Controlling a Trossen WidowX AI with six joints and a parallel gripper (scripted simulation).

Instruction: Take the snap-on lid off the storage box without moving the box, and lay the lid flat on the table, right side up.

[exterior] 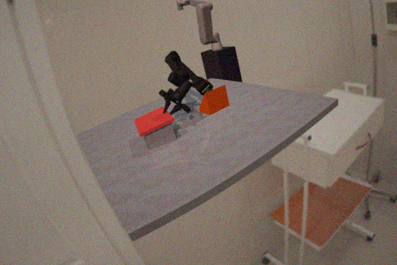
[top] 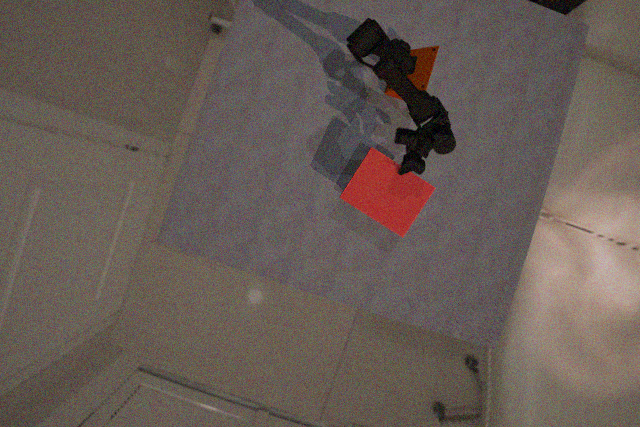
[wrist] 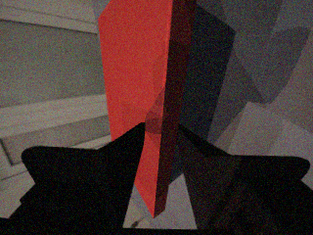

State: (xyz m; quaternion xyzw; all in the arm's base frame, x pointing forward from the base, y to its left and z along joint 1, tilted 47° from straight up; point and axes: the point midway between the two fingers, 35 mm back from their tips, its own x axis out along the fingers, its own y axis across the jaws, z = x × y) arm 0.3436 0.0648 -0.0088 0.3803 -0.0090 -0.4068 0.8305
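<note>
My gripper tip is now 7 cm short of the red lid and 2 cm to the left of it. Round my gripper tip: grey storage box (7 cm ahead, 6 cm below, 2 cm to the right).
</note>
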